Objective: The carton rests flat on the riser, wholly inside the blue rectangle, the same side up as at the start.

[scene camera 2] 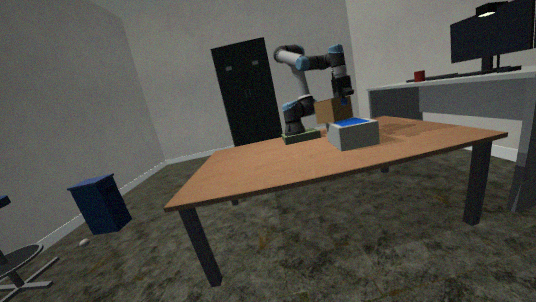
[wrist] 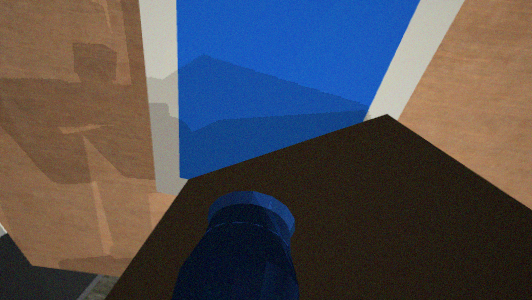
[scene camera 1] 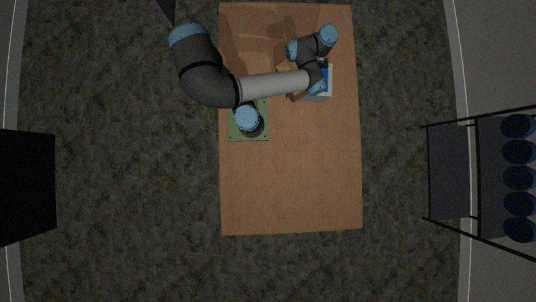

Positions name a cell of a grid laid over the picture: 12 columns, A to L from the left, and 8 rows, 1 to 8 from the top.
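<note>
My suction cup (wrist: F7) is stuck to a carton (scene camera 2: H3), (wrist: I6), so you'd see that carton in the wrist view too. The carton is still resting on a grey riser (scene camera 2: I4).
</note>
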